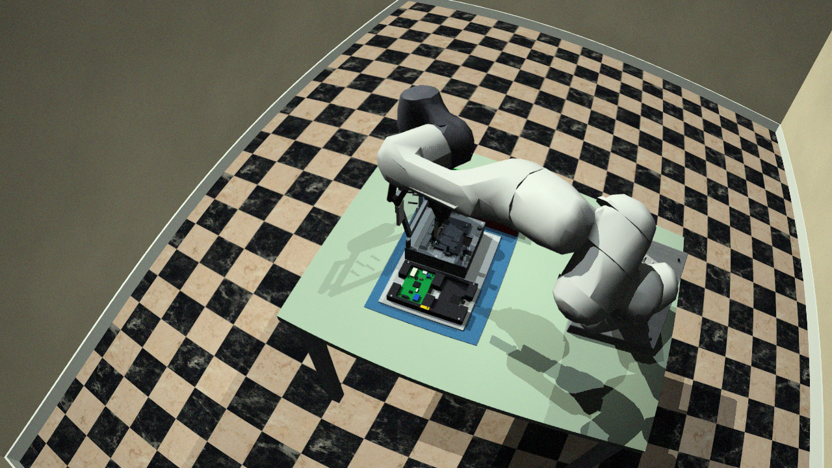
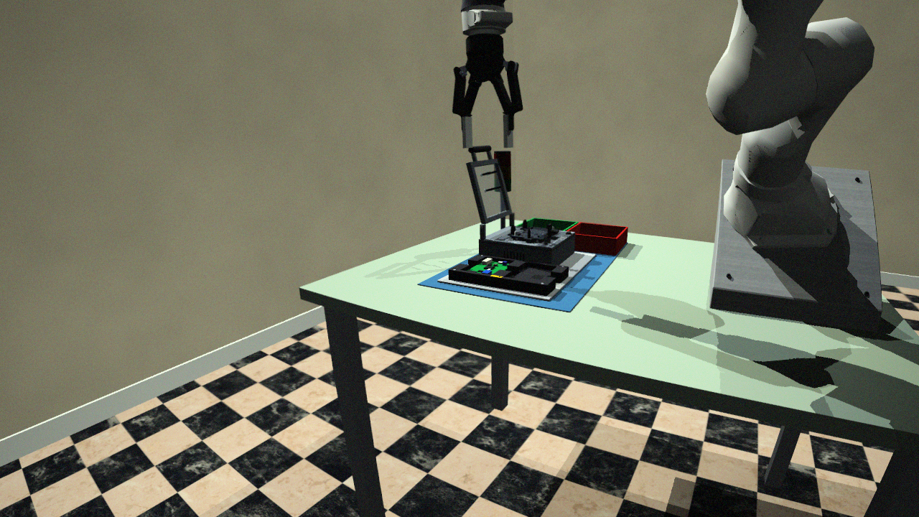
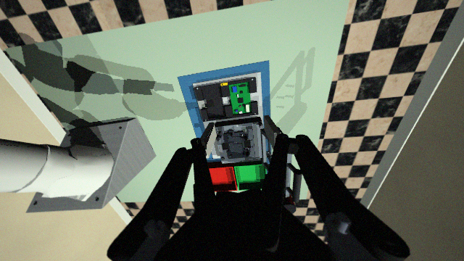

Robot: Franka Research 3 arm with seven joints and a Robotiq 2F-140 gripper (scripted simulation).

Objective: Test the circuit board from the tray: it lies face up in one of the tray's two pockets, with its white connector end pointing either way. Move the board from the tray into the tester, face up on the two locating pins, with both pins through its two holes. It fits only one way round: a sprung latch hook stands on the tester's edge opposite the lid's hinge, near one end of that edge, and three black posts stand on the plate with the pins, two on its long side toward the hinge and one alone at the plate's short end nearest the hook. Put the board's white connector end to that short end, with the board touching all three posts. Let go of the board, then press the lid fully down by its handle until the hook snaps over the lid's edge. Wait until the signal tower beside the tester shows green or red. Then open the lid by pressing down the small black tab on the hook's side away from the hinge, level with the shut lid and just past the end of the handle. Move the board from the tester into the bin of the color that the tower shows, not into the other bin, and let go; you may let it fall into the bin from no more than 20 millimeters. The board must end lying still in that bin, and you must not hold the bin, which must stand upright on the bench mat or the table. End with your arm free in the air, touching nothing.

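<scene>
Now: hand 280 mm above the green circuit board. From my hand the other things lie so: tester plate 30 mm behind, 170 mm to the right, 230 mm below; tester lid 90 mm ahead, 170 mm to the right, 120 mm below; green bin 10 mm ahead, 370 mm to the right, 290 mm below.
</scene>
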